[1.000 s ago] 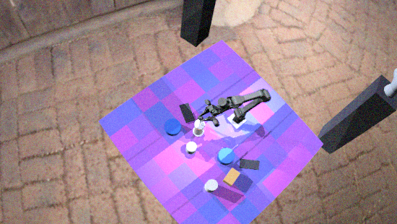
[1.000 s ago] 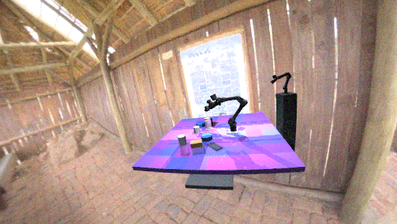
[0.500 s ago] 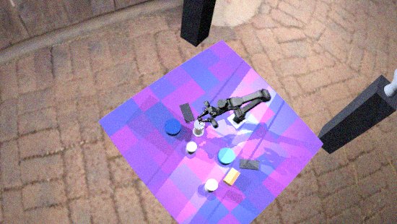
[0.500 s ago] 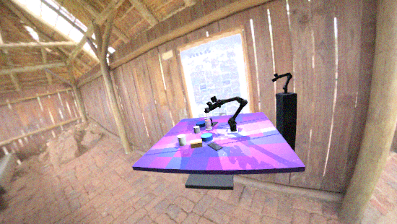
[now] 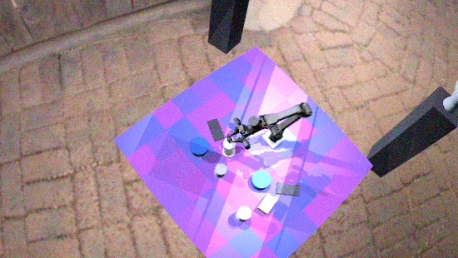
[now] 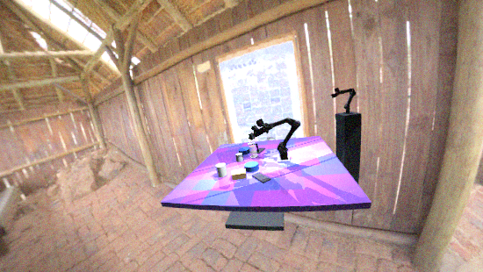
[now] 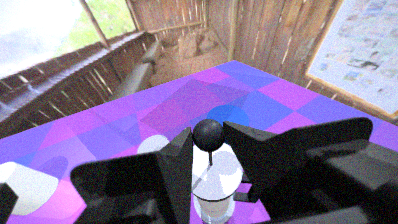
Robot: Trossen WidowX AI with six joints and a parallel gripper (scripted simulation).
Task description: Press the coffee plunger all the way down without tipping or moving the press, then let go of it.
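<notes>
Right now the coffee press is 2 cm behind my gripper tip and 10 cm below it. Also, from my gripper tip: orange block: 11 cm ahead, 41 cm to the left, 18 cm below; then white cylinder: 26 cm ahead, 34 cm to the left, 16 cm below.
</notes>
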